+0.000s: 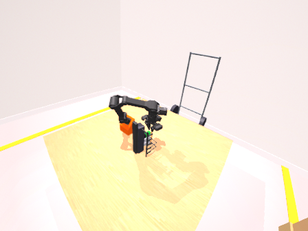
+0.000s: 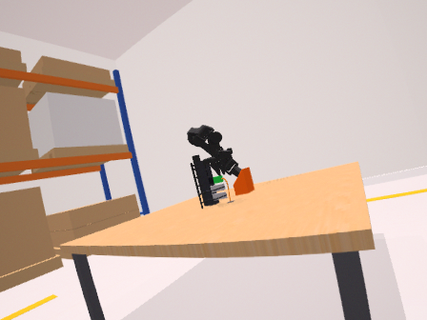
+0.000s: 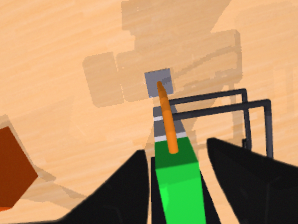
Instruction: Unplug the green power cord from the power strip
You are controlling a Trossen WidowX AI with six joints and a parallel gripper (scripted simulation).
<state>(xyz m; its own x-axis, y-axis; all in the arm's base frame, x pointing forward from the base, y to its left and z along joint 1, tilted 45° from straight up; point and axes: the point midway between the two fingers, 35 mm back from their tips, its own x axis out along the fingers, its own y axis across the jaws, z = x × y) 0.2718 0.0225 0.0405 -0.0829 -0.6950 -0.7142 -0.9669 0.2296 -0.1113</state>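
Now: the green plug 10 mm behind my gripper tip, 50 mm to the right of it and 10 mm below it.
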